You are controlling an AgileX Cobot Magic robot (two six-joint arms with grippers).
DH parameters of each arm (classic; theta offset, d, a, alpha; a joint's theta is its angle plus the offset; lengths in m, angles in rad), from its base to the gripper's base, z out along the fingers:
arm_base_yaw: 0 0.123 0 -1.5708
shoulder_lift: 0.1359 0 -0.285 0
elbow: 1.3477 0 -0.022 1.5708
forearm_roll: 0 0.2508 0 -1.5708
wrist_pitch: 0 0 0.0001 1.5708
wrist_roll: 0 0.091 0 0
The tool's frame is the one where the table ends.
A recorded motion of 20 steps. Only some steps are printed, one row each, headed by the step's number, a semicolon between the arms.
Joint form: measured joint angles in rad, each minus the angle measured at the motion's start. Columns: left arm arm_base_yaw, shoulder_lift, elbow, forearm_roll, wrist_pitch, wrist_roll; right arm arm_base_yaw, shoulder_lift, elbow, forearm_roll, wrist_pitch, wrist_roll.
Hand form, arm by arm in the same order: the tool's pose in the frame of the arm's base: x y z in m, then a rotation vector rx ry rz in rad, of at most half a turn. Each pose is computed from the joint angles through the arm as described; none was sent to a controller.
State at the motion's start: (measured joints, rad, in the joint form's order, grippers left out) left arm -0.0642 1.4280 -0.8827 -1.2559 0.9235 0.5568; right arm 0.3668 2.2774 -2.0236 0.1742 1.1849 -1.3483
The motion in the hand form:
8: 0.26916 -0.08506 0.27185 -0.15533 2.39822 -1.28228; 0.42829 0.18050 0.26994 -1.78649 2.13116 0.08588
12: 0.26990 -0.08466 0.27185 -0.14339 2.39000 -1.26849; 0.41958 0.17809 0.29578 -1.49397 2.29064 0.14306
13: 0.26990 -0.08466 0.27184 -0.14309 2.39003 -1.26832; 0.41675 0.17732 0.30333 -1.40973 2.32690 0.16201
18: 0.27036 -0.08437 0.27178 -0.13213 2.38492 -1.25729; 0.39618 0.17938 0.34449 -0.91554 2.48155 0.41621
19: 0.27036 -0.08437 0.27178 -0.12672 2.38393 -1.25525; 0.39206 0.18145 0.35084 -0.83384 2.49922 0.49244
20: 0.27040 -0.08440 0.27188 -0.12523 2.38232 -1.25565; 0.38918 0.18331 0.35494 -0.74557 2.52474 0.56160
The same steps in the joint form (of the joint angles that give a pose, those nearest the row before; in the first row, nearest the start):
8: 0.0000 0.0000 0.0017 -0.0069 -0.0304 0.0040; -0.0015 -0.1369 -0.0020 0.0087 0.0405 0.2839
12: 0.0000 0.0000 0.0017 -0.0092 -0.0394 0.0204; -0.0015 -0.1918 -0.0038 0.0186 0.0443 0.5272
13: 0.0000 0.0000 0.0017 -0.0091 -0.0394 0.0206; -0.0015 -0.2083 -0.0038 0.0221 0.0442 0.5946
18: 0.0000 0.0000 0.0017 -0.0095 -0.0454 0.0332; -0.0015 -0.2963 -0.0038 0.1330 0.0511 0.9748
19: 0.0000 0.0000 0.0017 -0.0095 -0.0454 0.0377; -0.0015 -0.3086 -0.0038 0.1746 0.0535 1.0358
20: 0.0000 0.0000 0.0017 -0.0112 -0.0454 0.0401; -0.0015 -0.3159 -0.0039 0.2086 0.0558 1.1041

